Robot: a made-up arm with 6 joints. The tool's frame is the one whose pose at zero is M. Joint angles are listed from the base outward.
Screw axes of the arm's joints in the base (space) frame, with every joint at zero. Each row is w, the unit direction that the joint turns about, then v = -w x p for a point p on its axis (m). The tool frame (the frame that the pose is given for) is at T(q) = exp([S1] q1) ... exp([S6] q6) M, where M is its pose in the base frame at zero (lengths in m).
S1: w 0 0 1 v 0.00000 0.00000 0.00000
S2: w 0 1 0 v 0.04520 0.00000 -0.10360
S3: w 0 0 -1 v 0.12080 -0.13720 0.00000
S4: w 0 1 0 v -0.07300 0.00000 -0.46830
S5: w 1 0 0 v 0.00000 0.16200 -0.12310
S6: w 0 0 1 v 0.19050 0.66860 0.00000
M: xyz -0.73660 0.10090 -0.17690 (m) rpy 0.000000 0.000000 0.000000 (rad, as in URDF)
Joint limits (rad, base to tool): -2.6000..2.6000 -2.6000..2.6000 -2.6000..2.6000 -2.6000..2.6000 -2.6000..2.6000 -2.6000..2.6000
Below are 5 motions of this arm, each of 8 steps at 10 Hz.
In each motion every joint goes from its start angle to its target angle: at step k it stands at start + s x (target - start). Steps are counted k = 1, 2, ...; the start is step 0. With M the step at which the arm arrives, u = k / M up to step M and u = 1 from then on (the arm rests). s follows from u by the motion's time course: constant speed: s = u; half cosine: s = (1 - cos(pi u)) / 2; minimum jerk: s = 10 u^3 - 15 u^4 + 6 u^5.
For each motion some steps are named. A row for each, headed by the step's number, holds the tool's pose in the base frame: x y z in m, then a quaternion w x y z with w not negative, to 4 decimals.
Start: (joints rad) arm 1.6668 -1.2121 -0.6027 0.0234 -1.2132 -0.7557
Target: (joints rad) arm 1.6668 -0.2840 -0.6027 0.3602 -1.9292 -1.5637
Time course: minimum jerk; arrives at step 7
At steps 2, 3, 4, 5, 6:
2: 0.5826 -0.3739 -0.4699 0.5520 0.3035 -0.7640 0.1398
3: 0.6054 -0.4863 -0.3490 0.5477 0.2667 -0.7812 0.1361
4: 0.6173 -0.5645 -0.1652 0.5189 0.2412 -0.8061 0.1510
5: 0.6125 -0.5746 0.0066 0.4821 0.2391 -0.8227 0.1833
6: 0.6036 -0.5574 0.0997 0.4602 0.2458 -0.8272 0.2086

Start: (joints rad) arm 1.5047 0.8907 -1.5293 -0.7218 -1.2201 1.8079
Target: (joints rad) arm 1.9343 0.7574 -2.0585 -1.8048 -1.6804 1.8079
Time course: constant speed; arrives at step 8
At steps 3, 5, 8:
3: 0.4801 0.0405 -0.1051 0.4083 -0.0491 0.3456 -0.8435
5: 0.4540 0.1278 -0.1453 0.3385 -0.1237 0.3766 -0.8534
8: 0.3836 0.2233 -0.2122 0.2417 -0.2375 0.3400 -0.8773

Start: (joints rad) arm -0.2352 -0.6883 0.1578 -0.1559 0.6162 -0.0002
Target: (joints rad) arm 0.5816 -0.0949 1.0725 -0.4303 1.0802 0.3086
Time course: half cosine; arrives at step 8
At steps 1, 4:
1: -0.3340 0.4827 -0.4514 0.8573 0.2603 -0.4418 -0.0458
4: -0.3332 0.5241 -0.2166 0.8247 0.3869 -0.4124 -0.0097

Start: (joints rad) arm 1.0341 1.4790 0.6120 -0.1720 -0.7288 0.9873
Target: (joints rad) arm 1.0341 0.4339 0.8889 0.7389 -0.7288 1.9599
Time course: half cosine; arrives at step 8
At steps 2, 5, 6, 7, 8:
2: -0.2584 -0.1170 0.3489 0.3250 -0.4287 0.6410 0.5474
5: -0.4032 -0.1778 0.2138 0.3220 -0.1147 0.6975 0.6298
6: -0.4400 -0.1773 0.1679 0.3020 -0.0066 0.6787 0.6694
7: -0.4624 -0.1717 0.1389 0.2810 0.0658 0.6557 0.6977
8: -0.4698 -0.1688 0.1293 0.2719 0.0909 0.6456 0.7078

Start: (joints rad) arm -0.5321 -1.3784 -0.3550 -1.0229 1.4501 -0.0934
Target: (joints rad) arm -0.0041 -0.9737 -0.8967 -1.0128 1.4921 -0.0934
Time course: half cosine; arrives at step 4
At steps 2, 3, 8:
2: -0.2929 0.1324 -0.8082 0.4757 0.2354 -0.4440 0.7218
3: -0.4452 -0.0636 -0.7877 0.4246 0.3221 -0.3064 0.7887
8: -0.4841 -0.1606 -0.7664 0.3956 0.3514 -0.2448 0.8124

